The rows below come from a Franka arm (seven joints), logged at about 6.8 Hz.
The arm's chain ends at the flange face. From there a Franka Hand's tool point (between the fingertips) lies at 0.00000 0.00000 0.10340 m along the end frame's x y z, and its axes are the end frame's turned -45 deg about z.
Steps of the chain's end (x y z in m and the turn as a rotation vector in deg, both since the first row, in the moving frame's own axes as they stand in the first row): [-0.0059 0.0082 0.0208 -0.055 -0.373 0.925]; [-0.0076 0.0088 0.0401 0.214 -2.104 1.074]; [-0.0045 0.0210 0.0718 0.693 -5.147 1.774]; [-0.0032 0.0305 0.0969 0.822 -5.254 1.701]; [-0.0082 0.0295 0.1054 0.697 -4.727 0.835]
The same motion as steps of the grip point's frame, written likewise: [-0.0105 0.0012 0.0208 0.225 -0.303 0.925]; [-0.0140 -0.0021 0.0400 1.639 -1.336 1.074]; [-0.0236 0.0041 0.0714 4.130 -3.149 1.774]; [-0.0294 0.0115 0.0965 4.296 -3.134 1.701]; [-0.0317 0.0081 0.1050 3.835 -2.850 0.835]
